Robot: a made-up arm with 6 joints. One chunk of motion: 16 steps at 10 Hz.
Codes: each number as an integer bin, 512 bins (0 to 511) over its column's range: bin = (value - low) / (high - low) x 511, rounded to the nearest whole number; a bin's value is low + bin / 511 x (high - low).
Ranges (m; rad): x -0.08..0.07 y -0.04..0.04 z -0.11..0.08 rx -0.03..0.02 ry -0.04..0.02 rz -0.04..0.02
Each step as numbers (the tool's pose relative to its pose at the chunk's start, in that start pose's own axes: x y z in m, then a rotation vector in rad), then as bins.
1 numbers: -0.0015 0.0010 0.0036 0.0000 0.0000 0.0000
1 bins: 267 262 306 307 341 341
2 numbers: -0.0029 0.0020 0.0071 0.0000 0.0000 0.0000
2 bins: 263 268 315 307 341 341
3 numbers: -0.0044 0.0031 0.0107 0.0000 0.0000 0.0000
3 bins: 258 275 325 307 341 341
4 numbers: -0.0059 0.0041 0.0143 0.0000 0.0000 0.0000
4 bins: 252 282 334 307 341 341
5 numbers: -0.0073 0.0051 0.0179 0.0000 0.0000 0.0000
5 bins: 248 288 344 307 341 341
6 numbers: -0.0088 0.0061 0.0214 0.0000 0.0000 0.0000
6 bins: 243 294 353 307 341 341
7 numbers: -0.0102 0.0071 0.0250 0.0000 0.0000 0.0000
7 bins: 238 301 363 307 341 341
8 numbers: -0.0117 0.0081 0.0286 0.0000 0.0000 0.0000
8 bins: 233 307 373 307 341 341
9 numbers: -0.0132 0.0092 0.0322 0.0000 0.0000 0.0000
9 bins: 228 314 382 307 341 341
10 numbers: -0.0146 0.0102 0.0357 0.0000 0.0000 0.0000
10 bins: 223 321 392 307 341 341
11 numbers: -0.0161 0.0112 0.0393 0.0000 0.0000 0.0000
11 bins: 218 327 402 307 341 341
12 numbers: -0.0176 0.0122 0.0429 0.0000 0.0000 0.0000
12 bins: 213 333 411 307 341 341
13 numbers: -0.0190 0.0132 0.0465 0.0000 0.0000 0.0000
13 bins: 208 340 421 307 341 341
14 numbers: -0.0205 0.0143 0.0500 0.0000 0.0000 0.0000
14 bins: 203 347 430 307 341 341
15 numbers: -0.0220 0.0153 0.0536 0.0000 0.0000 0.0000
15 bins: 198 353 440 307 341 341
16 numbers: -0.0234 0.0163 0.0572 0.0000 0.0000 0.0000
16 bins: 193 360 450 307 341 341
